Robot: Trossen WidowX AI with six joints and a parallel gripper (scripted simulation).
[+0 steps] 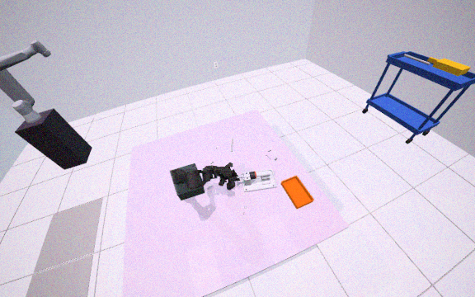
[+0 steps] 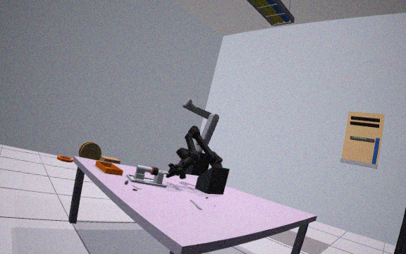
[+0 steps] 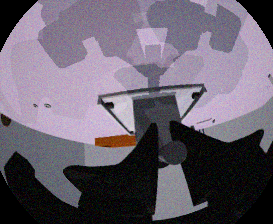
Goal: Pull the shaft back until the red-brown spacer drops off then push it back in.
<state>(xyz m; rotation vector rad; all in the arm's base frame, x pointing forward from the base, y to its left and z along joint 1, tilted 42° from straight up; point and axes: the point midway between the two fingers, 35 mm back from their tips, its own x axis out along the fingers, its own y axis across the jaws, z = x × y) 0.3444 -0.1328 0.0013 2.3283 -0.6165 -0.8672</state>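
The shaft is 50 mm ahead of my gripper tip, 20 mm above it and 10 mm to the right of it. The rest, counted from my gripper tip: orange tray (330 mm ahead, 210 mm to the right, 50 mm below).
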